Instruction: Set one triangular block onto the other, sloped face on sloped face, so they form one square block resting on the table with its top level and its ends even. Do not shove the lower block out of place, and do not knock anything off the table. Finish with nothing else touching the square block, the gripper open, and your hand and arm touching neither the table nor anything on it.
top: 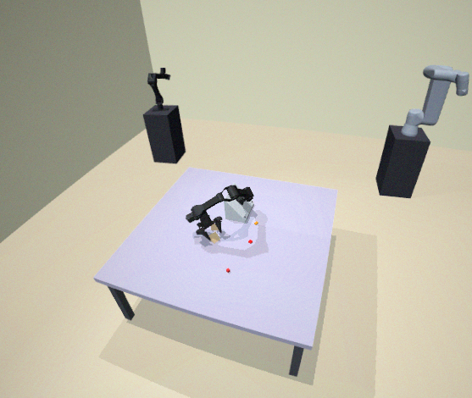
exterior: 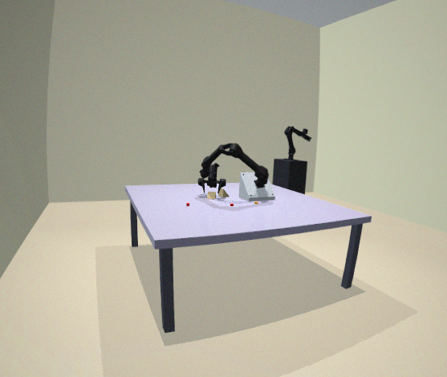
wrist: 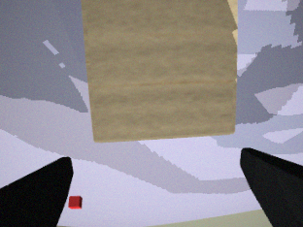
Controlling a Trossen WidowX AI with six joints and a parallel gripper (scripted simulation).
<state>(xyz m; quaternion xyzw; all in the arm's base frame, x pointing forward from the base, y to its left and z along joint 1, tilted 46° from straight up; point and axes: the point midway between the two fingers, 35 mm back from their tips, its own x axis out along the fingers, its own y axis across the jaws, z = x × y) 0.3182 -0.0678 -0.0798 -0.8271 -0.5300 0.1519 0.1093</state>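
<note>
Now: the tan triangular block 30 mm to the right of my gripper tip, 20 mm below it and 20 mm behind it. Also, from my gripper tip: small orange piece (220 mm to the left, 210 mm behind, 30 mm below).
</note>
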